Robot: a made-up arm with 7 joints. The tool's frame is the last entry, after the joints. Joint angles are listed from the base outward. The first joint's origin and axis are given. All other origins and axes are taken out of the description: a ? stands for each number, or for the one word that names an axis. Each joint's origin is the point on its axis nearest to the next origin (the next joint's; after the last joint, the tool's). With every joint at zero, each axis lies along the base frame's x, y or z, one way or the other. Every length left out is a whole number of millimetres.
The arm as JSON. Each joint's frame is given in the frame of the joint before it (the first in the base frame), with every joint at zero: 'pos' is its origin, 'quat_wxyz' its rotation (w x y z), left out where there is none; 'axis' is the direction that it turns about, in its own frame. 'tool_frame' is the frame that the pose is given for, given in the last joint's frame.
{
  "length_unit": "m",
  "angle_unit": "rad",
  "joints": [
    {
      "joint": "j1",
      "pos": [
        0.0,
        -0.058,
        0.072
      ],
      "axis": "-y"
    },
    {
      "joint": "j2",
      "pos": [
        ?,
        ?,
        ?
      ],
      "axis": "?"
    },
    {
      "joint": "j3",
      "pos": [
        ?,
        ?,
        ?
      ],
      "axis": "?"
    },
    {
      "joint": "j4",
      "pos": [
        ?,
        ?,
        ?
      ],
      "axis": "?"
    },
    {
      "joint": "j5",
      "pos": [
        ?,
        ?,
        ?
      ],
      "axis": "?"
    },
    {
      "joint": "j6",
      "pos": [
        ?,
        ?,
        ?
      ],
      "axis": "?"
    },
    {
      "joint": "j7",
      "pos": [
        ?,
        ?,
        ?
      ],
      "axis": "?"
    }
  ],
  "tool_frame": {
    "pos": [
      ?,
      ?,
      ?
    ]
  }
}
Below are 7 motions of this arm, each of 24 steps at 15 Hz.
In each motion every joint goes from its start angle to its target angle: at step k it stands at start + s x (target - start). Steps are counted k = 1, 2, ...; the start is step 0. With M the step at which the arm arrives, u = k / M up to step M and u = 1 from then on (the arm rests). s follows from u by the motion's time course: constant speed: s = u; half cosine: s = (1 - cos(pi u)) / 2; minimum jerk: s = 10 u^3 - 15 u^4 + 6 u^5.
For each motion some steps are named. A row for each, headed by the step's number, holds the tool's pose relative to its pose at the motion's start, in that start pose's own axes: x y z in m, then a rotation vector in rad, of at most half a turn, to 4 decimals.
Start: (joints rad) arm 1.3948 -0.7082 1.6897 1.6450 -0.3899 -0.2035 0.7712
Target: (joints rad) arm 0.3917 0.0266 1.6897 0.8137 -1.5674 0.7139 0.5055
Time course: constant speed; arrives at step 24
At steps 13, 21, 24:
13: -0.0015 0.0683 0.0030 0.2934 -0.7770 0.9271
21: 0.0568 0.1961 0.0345 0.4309 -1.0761 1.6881
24: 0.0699 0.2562 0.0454 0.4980 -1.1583 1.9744

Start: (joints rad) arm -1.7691 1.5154 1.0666 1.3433 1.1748 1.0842 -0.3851
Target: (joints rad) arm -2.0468 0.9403 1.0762 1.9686 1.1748 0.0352 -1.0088
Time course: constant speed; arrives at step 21
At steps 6, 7, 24:
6: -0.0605 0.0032 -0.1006 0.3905 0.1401 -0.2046
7: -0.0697 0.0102 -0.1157 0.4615 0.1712 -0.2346
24: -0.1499 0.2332 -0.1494 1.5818 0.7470 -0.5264

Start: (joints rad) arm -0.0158 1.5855 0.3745 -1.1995 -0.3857 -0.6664 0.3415
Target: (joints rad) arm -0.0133 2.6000 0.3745 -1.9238 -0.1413 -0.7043 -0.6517
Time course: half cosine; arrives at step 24
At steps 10, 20, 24:
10: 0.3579 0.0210 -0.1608 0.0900 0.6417 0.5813
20: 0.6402 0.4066 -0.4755 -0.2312 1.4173 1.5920
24: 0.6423 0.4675 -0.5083 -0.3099 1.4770 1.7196

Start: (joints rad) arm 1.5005 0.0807 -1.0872 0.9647 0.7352 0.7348 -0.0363
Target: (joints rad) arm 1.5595 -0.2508 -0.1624 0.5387 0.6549 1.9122 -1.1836
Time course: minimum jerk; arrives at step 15
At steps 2, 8, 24:
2: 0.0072 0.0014 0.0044 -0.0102 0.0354 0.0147
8: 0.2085 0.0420 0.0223 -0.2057 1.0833 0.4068
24: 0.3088 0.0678 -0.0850 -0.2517 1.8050 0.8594

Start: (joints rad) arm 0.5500 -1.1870 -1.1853 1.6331 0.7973 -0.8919 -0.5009
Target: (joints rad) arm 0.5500 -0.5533 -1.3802 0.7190 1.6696 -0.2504 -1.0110
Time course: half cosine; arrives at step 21
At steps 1, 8, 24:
1: 0.0017 0.0009 0.0046 -0.0120 0.0049 0.0033
8: 0.1021 0.1377 0.2141 -0.6820 0.3043 0.1232
24: 0.2604 0.6274 0.1437 -2.0994 0.9281 -0.1280

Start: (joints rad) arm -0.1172 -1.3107 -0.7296 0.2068 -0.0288 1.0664 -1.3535
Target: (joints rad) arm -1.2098 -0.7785 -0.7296 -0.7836 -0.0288 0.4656 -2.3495
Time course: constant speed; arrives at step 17
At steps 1, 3, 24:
1: 0.0050 -0.0157 0.0162 -0.0869 0.0861 0.0154
3: 0.0185 -0.0456 0.0542 -0.2611 0.2606 0.0383
24: 0.3277 -0.0587 0.3865 -1.5425 1.4118 -0.0618

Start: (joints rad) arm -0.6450 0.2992 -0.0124 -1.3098 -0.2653 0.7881 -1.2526
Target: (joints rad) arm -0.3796 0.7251 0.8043 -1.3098 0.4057 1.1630 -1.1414
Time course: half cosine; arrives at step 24
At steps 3, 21, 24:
3: 0.0110 -0.0141 0.0066 -0.0109 0.0030 0.0465
21: 0.3847 -0.0961 0.1788 -0.2401 0.1182 1.3002
24: 0.3992 -0.0870 0.1832 -0.2433 0.1239 1.3561

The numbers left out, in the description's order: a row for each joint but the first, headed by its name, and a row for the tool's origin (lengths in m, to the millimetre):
j2: xyz 0.119 0.0 0.036, axis +z
j3: xyz 0.074 -0.067 0.0, axis +y
j4: xyz 0.026 0.0 -0.034, axis -z
j5: xyz -0.116 -0.033 0.0, axis +y
j6: xyz -0.067 0.0 0.26, axis +z
j7: xyz -0.094 -0.303 0.0, axis -y
tool: xyz 0.038 0.0 0.01

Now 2 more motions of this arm.
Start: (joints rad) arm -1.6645 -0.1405 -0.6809 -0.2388 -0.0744 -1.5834 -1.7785
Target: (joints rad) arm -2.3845 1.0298 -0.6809 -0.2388 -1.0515 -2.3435 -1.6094
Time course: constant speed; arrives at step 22
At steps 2, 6, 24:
2: 0.0157 -0.0064 0.0276 -0.0146 0.0723 0.0338
6: 0.0480 -0.0158 0.0698 0.0004 0.2547 0.0873
24: 0.0837 -0.0340 0.0702 0.6619 1.1995 -0.0369

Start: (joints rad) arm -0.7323 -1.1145 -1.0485 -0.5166 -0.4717 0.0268 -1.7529
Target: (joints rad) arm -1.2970 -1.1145 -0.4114 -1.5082 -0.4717 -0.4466 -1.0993
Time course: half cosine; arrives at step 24
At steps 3, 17, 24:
3: 0.0007 -0.0167 0.0174 -0.0316 0.0086 0.0282
17: 0.2423 -0.1562 0.3545 -0.3468 0.3061 0.7099
24: 0.3486 -0.1343 0.3865 -0.3213 0.4234 0.8776

